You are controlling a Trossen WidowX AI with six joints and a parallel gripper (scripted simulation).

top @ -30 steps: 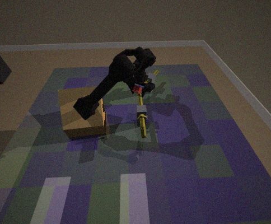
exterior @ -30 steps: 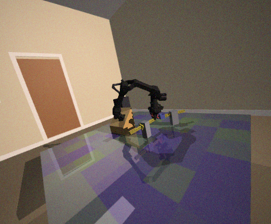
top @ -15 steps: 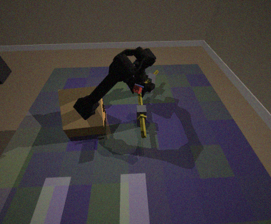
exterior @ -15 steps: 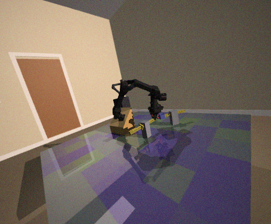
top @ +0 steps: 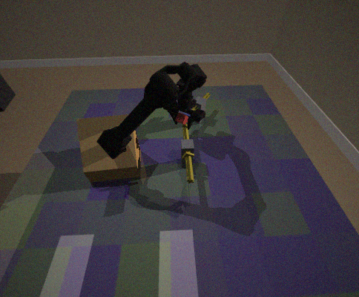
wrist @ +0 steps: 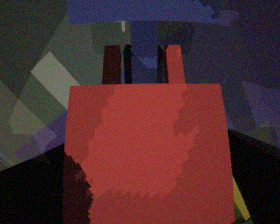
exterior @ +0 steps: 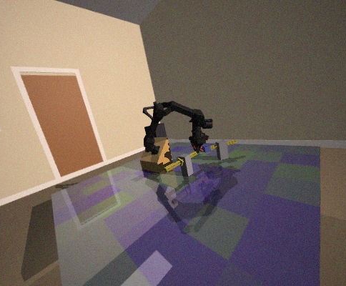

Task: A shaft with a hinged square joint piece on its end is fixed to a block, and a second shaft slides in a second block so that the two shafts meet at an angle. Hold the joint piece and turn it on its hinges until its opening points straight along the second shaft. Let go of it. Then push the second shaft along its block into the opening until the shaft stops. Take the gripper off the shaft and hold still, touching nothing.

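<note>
My gripper tip is now 3 cm below the dark red joint piece and 2 cm to the right of it.
</note>
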